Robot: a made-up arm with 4 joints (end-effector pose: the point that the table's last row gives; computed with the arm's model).
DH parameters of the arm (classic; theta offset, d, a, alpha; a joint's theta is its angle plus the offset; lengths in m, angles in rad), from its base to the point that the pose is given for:
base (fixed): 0 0.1 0 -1.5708
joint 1: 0.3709 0 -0.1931 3.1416
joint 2: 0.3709 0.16 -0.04 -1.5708
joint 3: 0 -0.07 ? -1.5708
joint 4: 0 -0.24 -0.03 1.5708
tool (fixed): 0 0.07 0 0
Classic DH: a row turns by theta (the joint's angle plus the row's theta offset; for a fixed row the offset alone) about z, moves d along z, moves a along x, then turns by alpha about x.
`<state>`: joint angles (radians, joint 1 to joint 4).
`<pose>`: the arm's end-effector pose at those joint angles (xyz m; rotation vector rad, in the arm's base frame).
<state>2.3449 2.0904 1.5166 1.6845</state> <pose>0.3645 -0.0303 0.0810 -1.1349 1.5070 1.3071</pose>
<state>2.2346 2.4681 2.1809 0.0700</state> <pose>0.2929 0.0144 0.2308 -0.3299 -0.0928 2.1573</pose>
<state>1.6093 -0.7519 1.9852 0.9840</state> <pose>-0.0233 0.0389 0.1868 -1.6152 -1.6502 -1.9626</pose>
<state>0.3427 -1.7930 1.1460 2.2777</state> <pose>-0.3514 -0.1289 0.0754 0.0931 -1.6356 -1.3084</pose>
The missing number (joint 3, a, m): 0.07
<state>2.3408 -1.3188 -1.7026 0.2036</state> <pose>0.4210 -0.1828 0.0353 2.0409 -1.6940 -0.3235</pose>
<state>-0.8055 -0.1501 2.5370 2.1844</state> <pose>-0.1407 0.1196 -0.0630 -2.6174 0.5715 0.3980</pose>
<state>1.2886 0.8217 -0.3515 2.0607</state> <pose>-0.0045 -0.4356 0.2176 0.3323 2.4944 -0.3248</pose>
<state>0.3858 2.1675 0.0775 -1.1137</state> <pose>-0.0701 -0.3997 0.2195 -0.0371 -2.8934 0.1068</pose>
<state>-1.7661 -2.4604 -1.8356 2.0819</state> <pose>-0.3217 -0.2378 0.0481 1.4924 1.7555 -1.7943</pose>
